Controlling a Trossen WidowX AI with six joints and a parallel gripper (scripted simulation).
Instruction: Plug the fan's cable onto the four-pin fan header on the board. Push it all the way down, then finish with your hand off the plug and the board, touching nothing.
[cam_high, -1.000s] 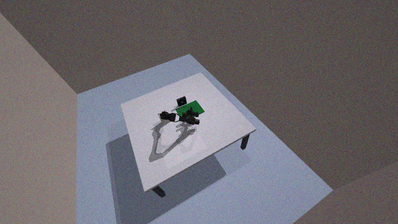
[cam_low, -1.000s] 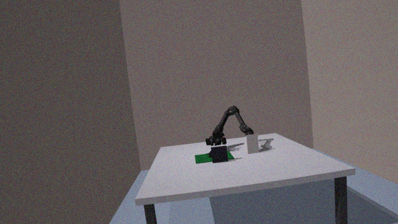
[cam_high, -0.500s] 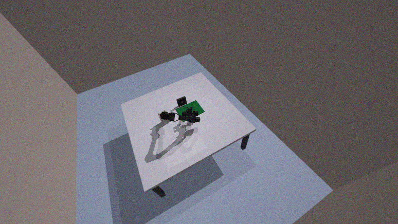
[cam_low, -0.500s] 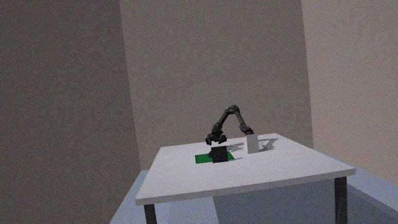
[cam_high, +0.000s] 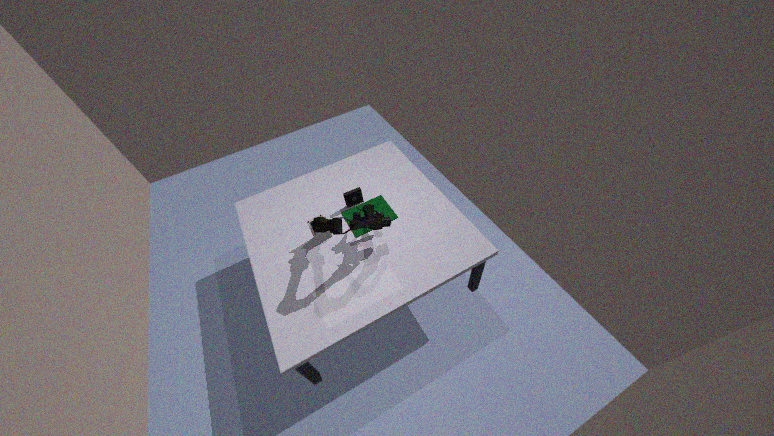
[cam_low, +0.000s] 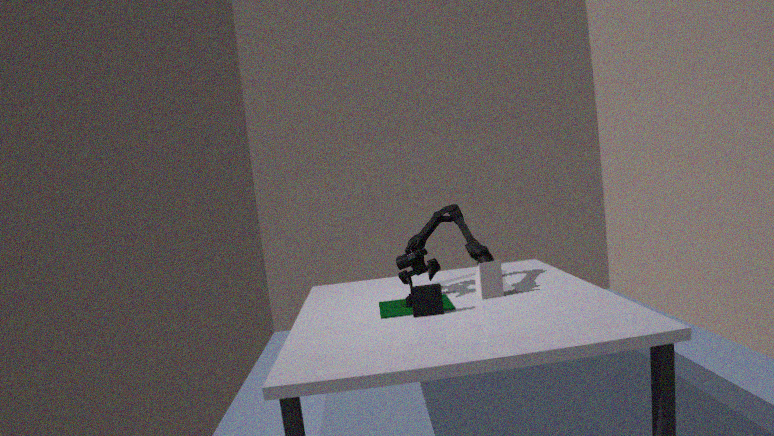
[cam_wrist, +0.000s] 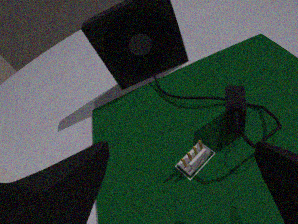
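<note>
My gripper tip is now 60 mm short of the dark plug, 40 mm to the right of it and 60 mm above it. From my gripper tip the other things lie so: black fan 10 mm ahead, 190 mm to the left, 20 mm below; green board 40 mm ahead, 50 mm to the left, 90 mm below.
</note>
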